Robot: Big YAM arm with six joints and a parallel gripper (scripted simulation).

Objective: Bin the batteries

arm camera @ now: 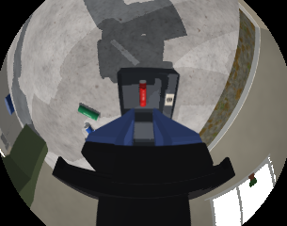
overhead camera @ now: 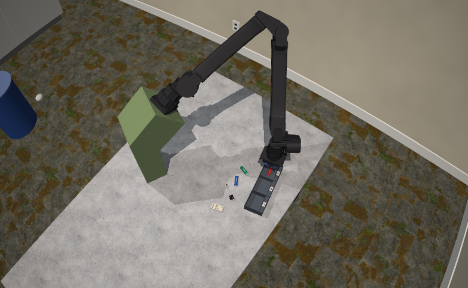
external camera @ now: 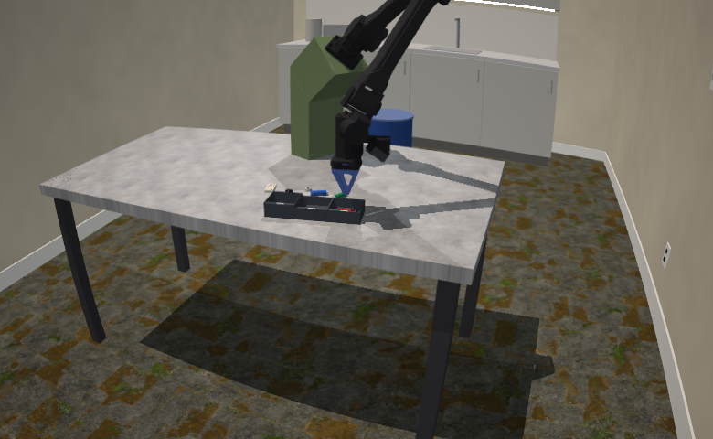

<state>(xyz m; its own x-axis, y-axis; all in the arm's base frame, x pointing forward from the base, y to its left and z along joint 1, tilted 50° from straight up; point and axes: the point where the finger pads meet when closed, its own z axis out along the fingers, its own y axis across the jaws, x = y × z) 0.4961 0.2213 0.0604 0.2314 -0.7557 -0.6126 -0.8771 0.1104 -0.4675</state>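
The red battery lies 60 mm below my hand. Round my hand: green battery (100 mm behind, 70 mm to the right, 60 mm below); then blue battery (130 mm to the right, 90 mm behind, 60 mm below); then dark three-compartment bin (80 mm to the right, 50 mm below, 30 mm ahead).
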